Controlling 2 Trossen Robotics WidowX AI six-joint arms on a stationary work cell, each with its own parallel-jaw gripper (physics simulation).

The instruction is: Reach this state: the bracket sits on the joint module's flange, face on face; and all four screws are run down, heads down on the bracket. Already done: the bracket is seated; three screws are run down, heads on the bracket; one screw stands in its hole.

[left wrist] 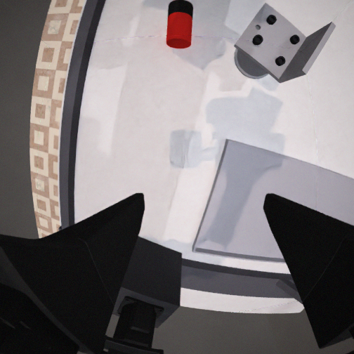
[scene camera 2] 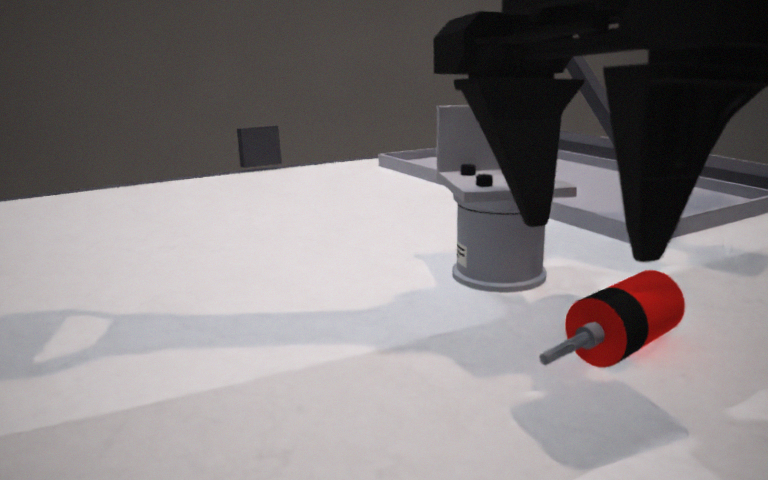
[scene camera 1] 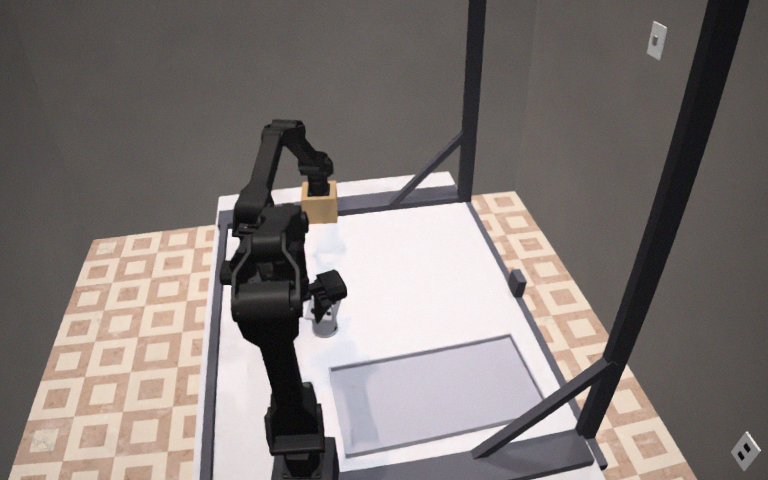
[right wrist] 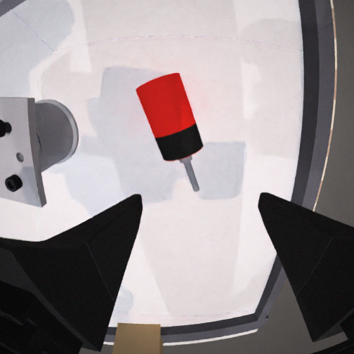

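Pixels of known places: right gripper, fingertip midpoint: (scene camera 2: 585, 241); left arm's base, link origin: (scene camera 1: 303, 461); right arm's base, link origin: (scene camera 1: 318, 190).
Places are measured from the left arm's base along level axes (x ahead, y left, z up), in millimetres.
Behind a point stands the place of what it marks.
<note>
The bracket (scene camera 2: 455, 135) @(x 439, y -29, z -27 mm) (left wrist: 275, 44) (right wrist: 22, 117) sits flat on the grey joint module (scene camera 1: 325, 328) @(x 392, y -2, z -88 mm) (scene camera 2: 498, 243) @(x 434, y 28, z -86 mm) (left wrist: 248, 67) (right wrist: 57, 132). Four black screw heads show in the left wrist view; one screw (left wrist: 257, 39) (right wrist: 4, 128) stands higher than the others. In scene camera 2 a finger hides part of the bracket. The red-and-black screwdriver (scene camera 2: 662, 300) @(x 395, y 130, z -90 mm) (left wrist: 179, 31) (right wrist: 167, 107) lies on the table beside the module. My right gripper (scene camera 2: 591, 241) @(x 450, y 139, z -51 mm) (right wrist: 201, 200) is open and empty above it. My left gripper (left wrist: 205, 200) is open and empty, high over the table.
A shallow grey tray (scene camera 1: 436, 354) @(x 332, y -249, z -113 mm) (left wrist: 212, 195) is recessed beside the module. Dark frame posts (scene camera 1: 475, 101) @(x 943, y -394, z 216 mm) (scene camera 1: 651, 226) @(x 104, y -508, z 396 mm) rise at the table's side. The tan block (scene camera 1: 320, 206) @(x 842, y 45, z -56 mm) (right wrist: 137, 339) carries my right arm. In scene camera 1 my left arm hides part of the work area.
</note>
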